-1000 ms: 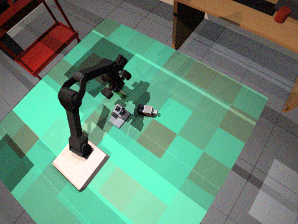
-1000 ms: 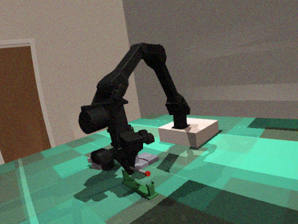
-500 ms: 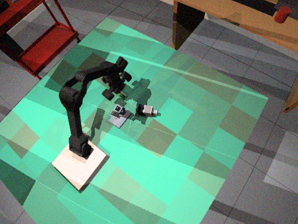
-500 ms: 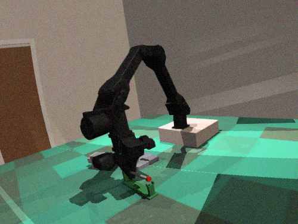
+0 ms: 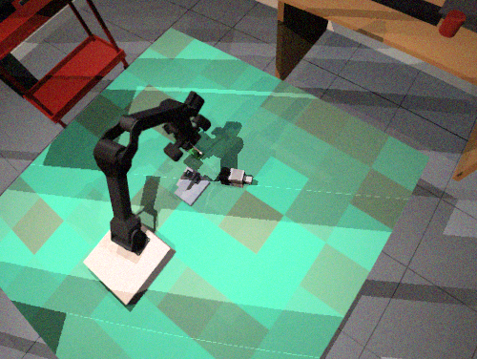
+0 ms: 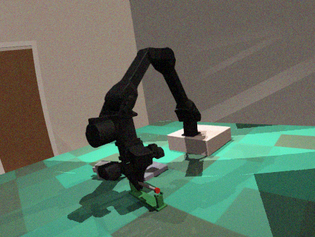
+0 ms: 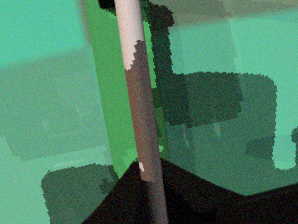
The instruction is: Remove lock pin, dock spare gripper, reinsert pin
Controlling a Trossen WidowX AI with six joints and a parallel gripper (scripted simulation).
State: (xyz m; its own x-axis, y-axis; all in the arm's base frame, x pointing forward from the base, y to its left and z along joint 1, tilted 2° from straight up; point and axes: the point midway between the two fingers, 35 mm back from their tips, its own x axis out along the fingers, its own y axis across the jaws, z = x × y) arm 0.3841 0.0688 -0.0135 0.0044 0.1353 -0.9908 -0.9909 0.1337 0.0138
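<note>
My gripper tip is now 20 mm to the right of the green pin rest. From my gripper tip the other things lie so: grey mount (120 mm behind, 90 mm to the right, 30 mm above); spare gripper (20 mm behind, 220 mm to the right).
</note>
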